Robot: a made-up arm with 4 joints. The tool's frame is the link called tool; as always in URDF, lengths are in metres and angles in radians.
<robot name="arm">
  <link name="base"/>
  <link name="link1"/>
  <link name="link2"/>
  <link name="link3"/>
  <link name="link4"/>
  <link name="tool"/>
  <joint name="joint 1" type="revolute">
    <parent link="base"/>
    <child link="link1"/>
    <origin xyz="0 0 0.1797"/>
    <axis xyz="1 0 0"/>
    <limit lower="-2.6" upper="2.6" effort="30" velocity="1.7"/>
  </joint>
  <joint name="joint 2" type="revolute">
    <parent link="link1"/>
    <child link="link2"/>
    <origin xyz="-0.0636 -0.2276 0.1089"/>
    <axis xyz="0 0 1"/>
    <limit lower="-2.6" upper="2.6" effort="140" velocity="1.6"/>
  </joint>
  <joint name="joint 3" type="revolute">
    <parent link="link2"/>
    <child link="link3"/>
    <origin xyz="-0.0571 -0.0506 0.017"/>
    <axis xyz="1 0 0"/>
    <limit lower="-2.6" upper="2.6" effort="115" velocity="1.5"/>
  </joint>
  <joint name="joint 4" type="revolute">
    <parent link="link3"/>
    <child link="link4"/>
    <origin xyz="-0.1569 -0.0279 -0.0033"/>
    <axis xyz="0 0 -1"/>
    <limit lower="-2.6" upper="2.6" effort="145" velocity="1.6"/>
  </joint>
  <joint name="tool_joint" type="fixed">
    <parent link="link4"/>
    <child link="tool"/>
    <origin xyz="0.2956 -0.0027 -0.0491"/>
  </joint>
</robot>
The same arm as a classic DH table. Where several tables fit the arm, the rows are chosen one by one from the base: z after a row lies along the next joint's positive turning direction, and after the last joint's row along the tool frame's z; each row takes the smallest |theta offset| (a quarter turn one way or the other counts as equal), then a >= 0, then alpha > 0; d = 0 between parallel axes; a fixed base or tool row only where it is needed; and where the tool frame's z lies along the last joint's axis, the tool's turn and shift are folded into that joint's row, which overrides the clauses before.
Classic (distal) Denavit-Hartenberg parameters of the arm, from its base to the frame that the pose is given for. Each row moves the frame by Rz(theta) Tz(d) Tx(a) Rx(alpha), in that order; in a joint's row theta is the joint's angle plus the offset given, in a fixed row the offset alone. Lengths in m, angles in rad.
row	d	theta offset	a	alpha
base (fixed)	0.1797	1.5708	0.0000	1.5708
joint 1	-0.0636	0.0000	-0.2276	-1.5708
joint 2	0.1259	0.0000	-0.0506	1.5708
joint 3	-0.2140	0.0000	-0.0279	1.5708
joint 4	0.0000	-1.5617	-0.2956	3.1416
tool (fixed)	-0.0524	-3.1325	0.0000	0.0000
Joint limits (rad, base to tool): -2.6000..2.6000 -2.6000..2.6000 -2.6000..2.6000 -2.6000..2.6000

